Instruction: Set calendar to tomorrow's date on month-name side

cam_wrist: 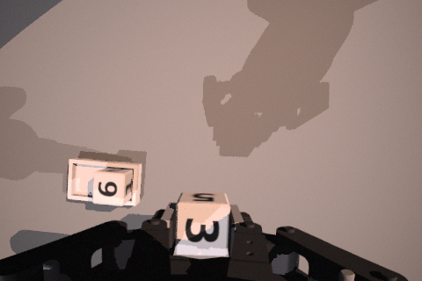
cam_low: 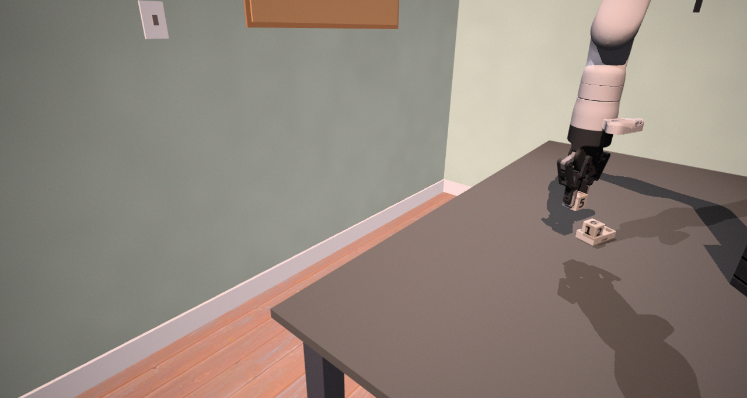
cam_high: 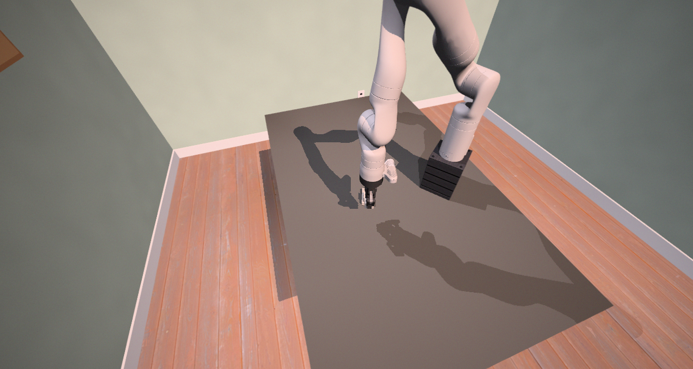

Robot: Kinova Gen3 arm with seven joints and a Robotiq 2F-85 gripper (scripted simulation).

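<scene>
Now: hand 12 cm above the pale tray, 10 cm to the left of it and 5 cm past it. Also, from my hand: cube 1 cm below.
</scene>
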